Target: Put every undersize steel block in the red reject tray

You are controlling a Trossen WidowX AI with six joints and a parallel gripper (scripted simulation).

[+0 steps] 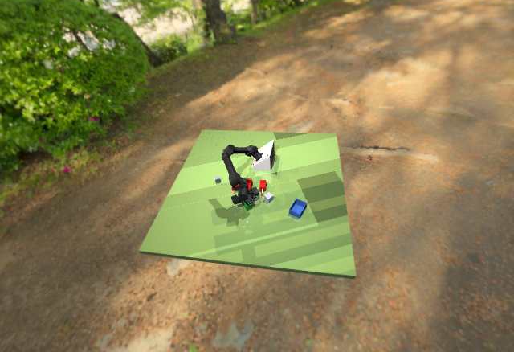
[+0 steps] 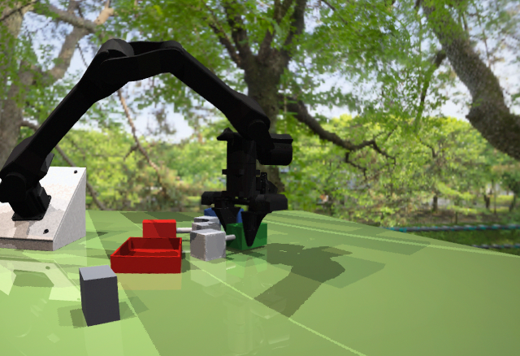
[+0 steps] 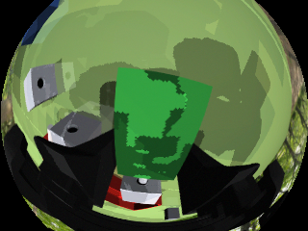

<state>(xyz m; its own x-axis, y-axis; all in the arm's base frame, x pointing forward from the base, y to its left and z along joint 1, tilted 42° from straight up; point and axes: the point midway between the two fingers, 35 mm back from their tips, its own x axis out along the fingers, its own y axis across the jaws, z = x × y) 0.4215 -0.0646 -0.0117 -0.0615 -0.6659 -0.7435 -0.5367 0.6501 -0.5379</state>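
The red block is 140 mm behind my gripper tip, 100 mm to the left of it and 10 mm above it. From my gripper tip the other things lie so: green GO gauge: 10 mm behind, 10 mm to the right, 20 mm above; then red reject tray: 170 mm behind, 60 mm to the right; then dark grey block: 200 mm behind, 260 mm to the right, 10 mm above.
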